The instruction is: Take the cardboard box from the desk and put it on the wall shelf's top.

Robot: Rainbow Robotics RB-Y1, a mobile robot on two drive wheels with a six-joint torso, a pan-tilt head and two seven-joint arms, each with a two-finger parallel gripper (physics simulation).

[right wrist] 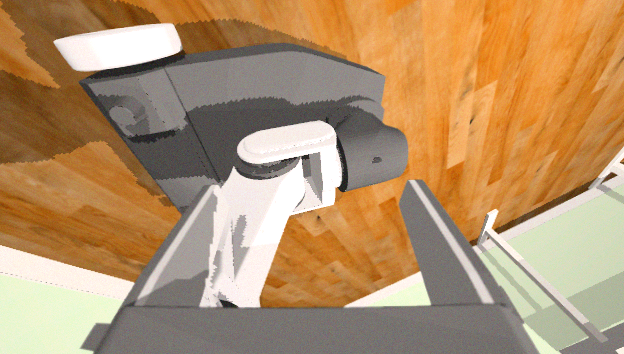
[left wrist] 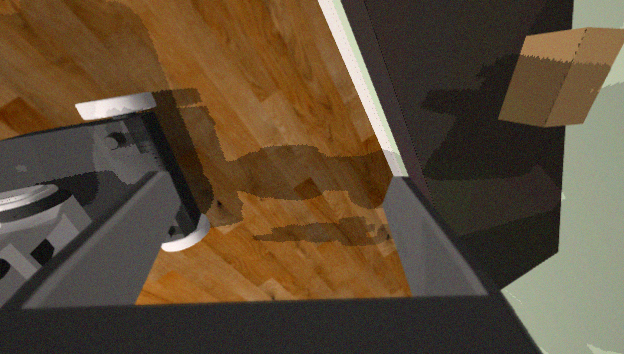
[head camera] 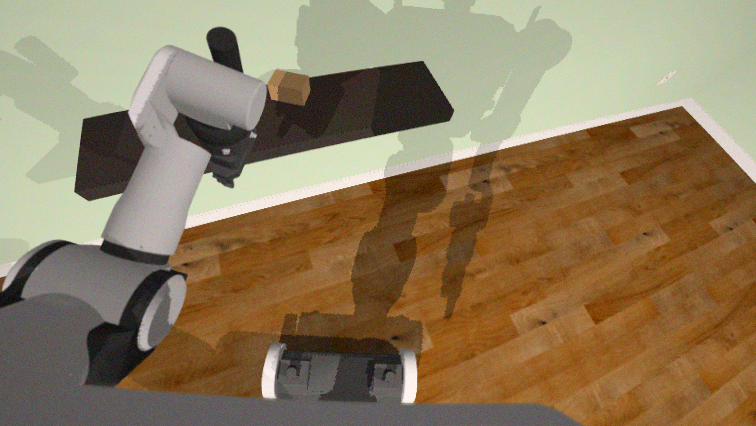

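Pixels of known places: left gripper, fingertip midpoint: (left wrist: 285, 189) (head camera: 239, 161); right gripper, fingertip midpoint: (right wrist: 312, 194); robot's base at its link origin: (head camera: 341, 371).
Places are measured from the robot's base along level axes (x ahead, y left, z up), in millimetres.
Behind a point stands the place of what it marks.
The cardboard box (head camera: 289, 87) {x 767, y 215, z 809 mm} (left wrist: 560, 80) {x 764, y 231, z 806 mm}, a small tan block, stands on top of the dark wall shelf (head camera: 412, 95) {x 854, y -167, z 751 mm} (left wrist: 515, 200) {x 845, y 5, z 751 mm}, near its wall side. My left gripper (head camera: 226, 177) (left wrist: 285, 189) {x 419, y 241, z 911 mm} is open and empty. In the head view it hangs in front of the shelf's room-side edge, to the left of the box and apart from it. In the left wrist view the box is at the upper right, outside the fingers. My right gripper (right wrist: 312, 194) {x -261, y -224, z 574 mm} is open and empty, with my own arm and base behind it. The desk cannot be made out for certain.
The pale green wall (head camera: 608, 68) {x 1488, y -1315, z 562 mm} runs behind the shelf, with a white baseboard (head camera: 312, 190) {x 855, y 230, z 61 mm} below it. My wheeled base (head camera: 343, 370) {x 13, y -7, z 191 mm} (right wrist: 275, 75) {x -281, y -183, z 170 mm} stands on the wooden floor (head camera: 529, 254) {x 597, y -981, z 1 mm}. A thin white frame (right wrist: 545, 285) {x -2015, y 1409, z 557 mm} shows at the lower right of the right wrist view.
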